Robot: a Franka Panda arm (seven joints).
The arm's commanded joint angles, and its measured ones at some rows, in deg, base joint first. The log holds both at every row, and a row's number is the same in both.
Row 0, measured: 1.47 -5.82 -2.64 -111.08 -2.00 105.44 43.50
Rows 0 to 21, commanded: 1.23 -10.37 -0.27 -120.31 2.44 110.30 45.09; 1.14 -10.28 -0.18 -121.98 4.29 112.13 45.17; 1.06 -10.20 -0.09 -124.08 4.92 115.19 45.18; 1.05 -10.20 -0.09 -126.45 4.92 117.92 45.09; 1.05 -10.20 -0.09 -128.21 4.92 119.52 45.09; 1.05 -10.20 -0.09 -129.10 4.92 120.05 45.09; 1.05 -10.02 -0.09 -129.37 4.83 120.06 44.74; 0.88 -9.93 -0.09 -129.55 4.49 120.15 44.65; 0.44 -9.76 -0.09 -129.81 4.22 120.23 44.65; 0.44 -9.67 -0.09 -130.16 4.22 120.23 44.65; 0.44 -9.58 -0.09 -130.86 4.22 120.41 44.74; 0.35 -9.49 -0.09 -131.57 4.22 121.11 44.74; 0.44 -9.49 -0.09 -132.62 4.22 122.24 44.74; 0.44 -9.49 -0.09 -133.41 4.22 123.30 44.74; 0.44 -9.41 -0.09 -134.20 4.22 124.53 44.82; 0.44 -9.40 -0.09 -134.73 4.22 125.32 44.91; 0.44 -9.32 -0.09 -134.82 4.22 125.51 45.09; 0.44 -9.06 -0.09 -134.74 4.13 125.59 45.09; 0.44 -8.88 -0.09 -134.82 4.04 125.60 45.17; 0.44 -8.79 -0.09 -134.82 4.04 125.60 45.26; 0.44 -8.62 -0.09 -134.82 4.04 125.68 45.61; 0.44 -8.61 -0.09 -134.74 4.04 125.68 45.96
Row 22, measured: 0.89 -8.56 -0.62 -133.96 4.15 124.48 44.08
